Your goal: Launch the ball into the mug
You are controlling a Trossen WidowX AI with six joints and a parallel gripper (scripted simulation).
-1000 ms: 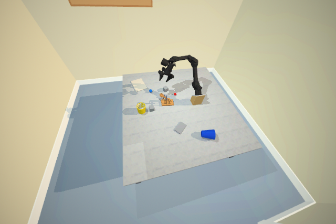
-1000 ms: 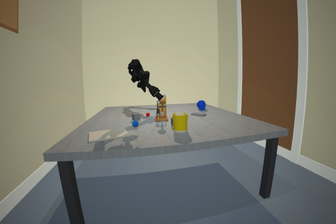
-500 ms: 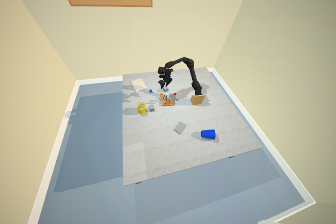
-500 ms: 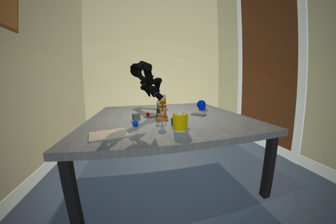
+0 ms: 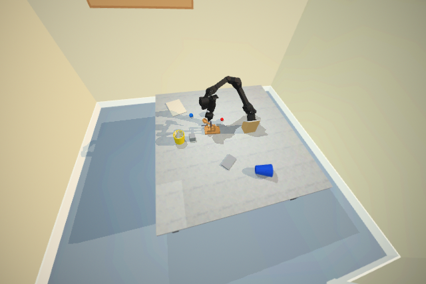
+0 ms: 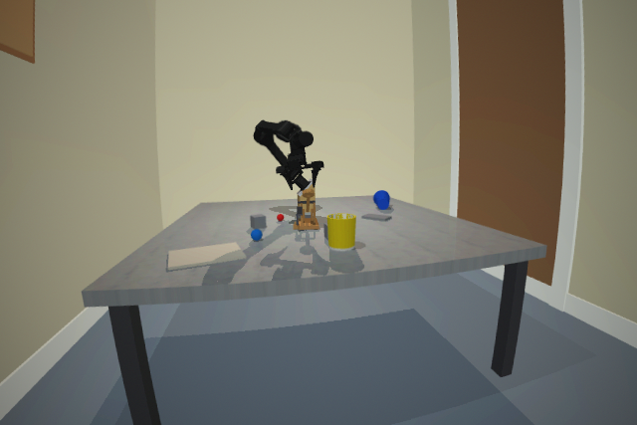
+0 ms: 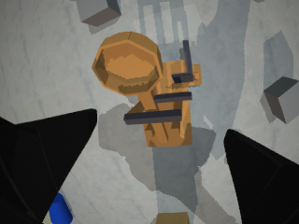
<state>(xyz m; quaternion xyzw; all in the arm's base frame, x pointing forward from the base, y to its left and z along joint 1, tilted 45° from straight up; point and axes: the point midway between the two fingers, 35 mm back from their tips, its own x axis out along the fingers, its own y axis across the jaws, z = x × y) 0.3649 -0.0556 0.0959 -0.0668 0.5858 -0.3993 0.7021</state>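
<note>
Right now my gripper tip is 9 cm above the wooden catapult. From my gripper tip the other things lie so: blue ball 12 cm ahead, 20 cm to the right, 14 cm below; then yellow mug 28 cm ahead, 6 cm to the left, 13 cm below; then red ball 16 cm behind, 7 cm to the right, 14 cm below.
</note>
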